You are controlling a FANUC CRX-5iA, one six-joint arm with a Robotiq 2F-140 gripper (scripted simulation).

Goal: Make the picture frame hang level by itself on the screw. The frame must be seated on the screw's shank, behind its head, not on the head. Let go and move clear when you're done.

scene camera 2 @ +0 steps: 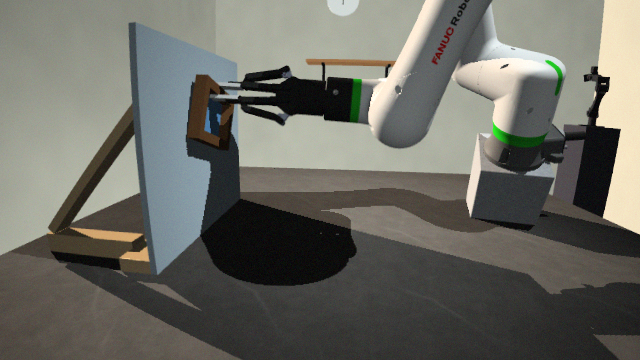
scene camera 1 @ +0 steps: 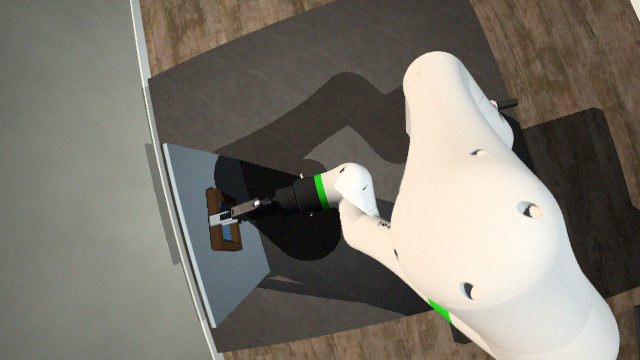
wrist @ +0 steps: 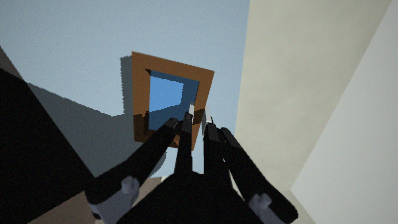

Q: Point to a brown picture frame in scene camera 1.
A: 231,232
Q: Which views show the gripper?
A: Scene camera 2, scene camera 1 and the wrist view: all of them.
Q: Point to a pale blue wall panel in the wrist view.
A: At 79,67
